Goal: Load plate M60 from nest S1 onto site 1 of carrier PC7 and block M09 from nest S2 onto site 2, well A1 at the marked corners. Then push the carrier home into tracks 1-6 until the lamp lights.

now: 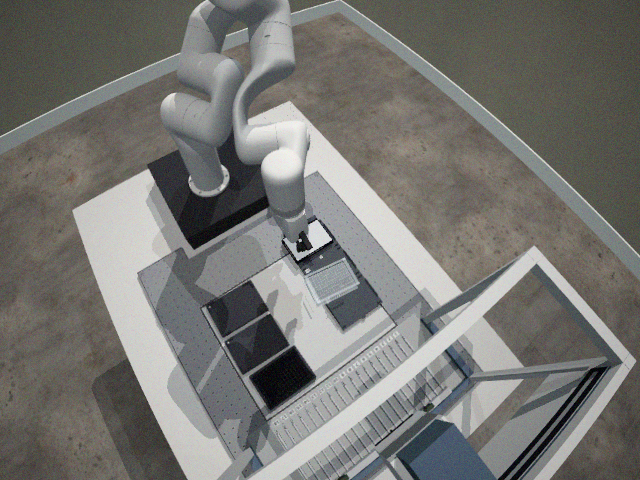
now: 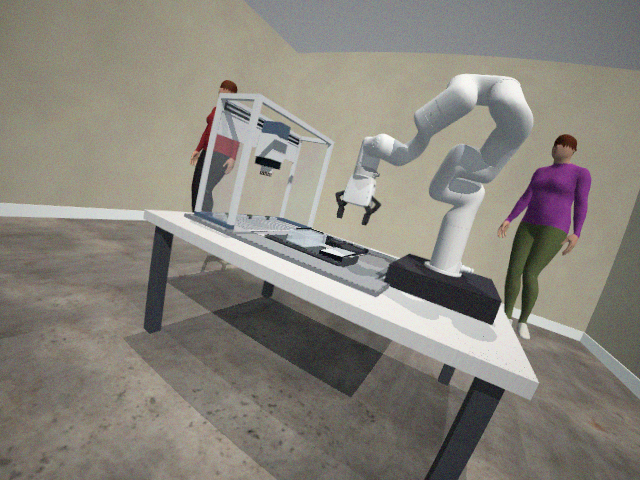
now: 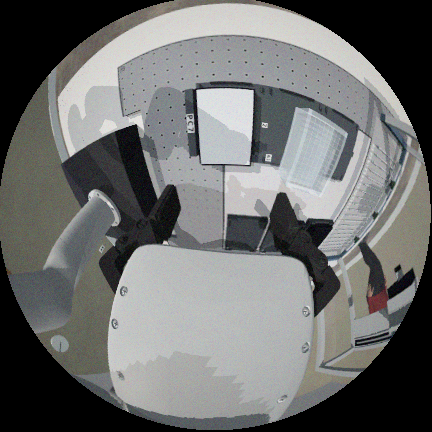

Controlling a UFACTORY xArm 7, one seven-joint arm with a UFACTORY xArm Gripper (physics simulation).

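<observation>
Carrier PC7 is a dark tray on the grey deck. A white-topped plate lies flat at its end nearest the arm base. A clear gridded labware piece sits farther along, turned askew and overhanging the carrier's side toward the nests. Names M60 and M09 are not readable on them. My gripper is open and empty, high above the deck near the white-topped plate. The tracks lie beyond the carrier. No lit lamp can be made out.
Three dark nests stand in a row across from the carrier; the farthest looks blackest and gridded. A white-framed enclosure with a blue head rises over the tracks. Two people stand behind the table.
</observation>
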